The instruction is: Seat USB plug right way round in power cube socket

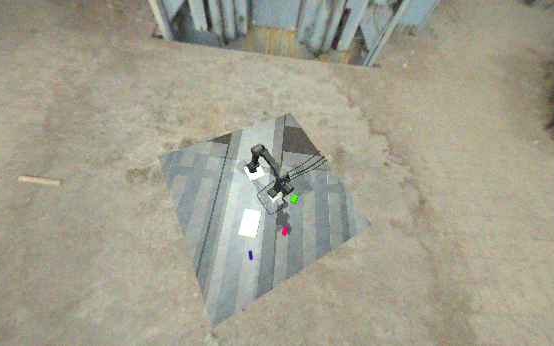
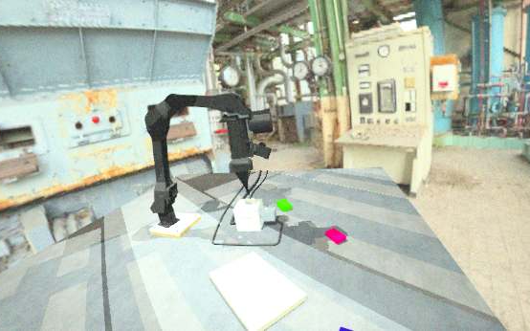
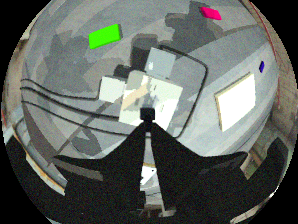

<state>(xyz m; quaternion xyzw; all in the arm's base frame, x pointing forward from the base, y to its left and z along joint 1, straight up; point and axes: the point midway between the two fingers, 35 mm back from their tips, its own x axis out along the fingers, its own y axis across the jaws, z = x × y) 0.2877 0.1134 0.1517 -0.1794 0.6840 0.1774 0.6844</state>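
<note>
My gripper tip is 20 mm above the dark USB plug. Also, from my gripper tip: green block 140 mm to the left, 130 mm below, 60 mm ahead; then magenta block 270 mm ahead, 130 mm below, 20 mm to the right; then cream flat pad 250 mm to the right, 140 mm ahead, 130 mm below.
</note>
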